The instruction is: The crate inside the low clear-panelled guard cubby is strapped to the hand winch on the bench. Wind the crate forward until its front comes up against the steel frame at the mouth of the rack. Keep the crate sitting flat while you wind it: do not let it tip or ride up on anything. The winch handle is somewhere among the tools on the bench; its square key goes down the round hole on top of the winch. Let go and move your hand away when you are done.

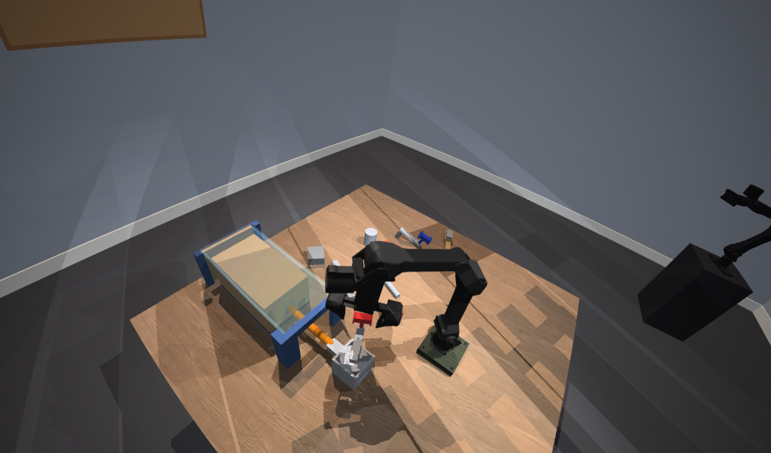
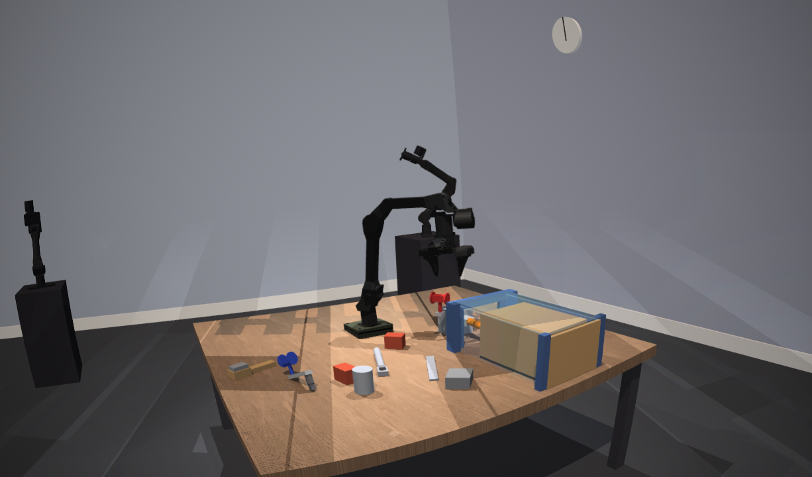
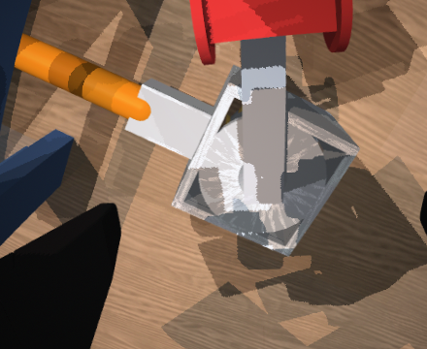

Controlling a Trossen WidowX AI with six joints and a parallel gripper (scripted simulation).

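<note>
Right now my gripper tip is 2 cm short of the red knob, 5 cm to the left of it and 8 cm above it. Round my gripper tip: grey winch: 4 cm behind, 3 cm to the left, 18 cm below; blue frame: 14 cm ahead, 3 cm to the left, 11 cm below; winch handle: 1 cm ahead, 2 cm to the right, 11 cm below.
</note>
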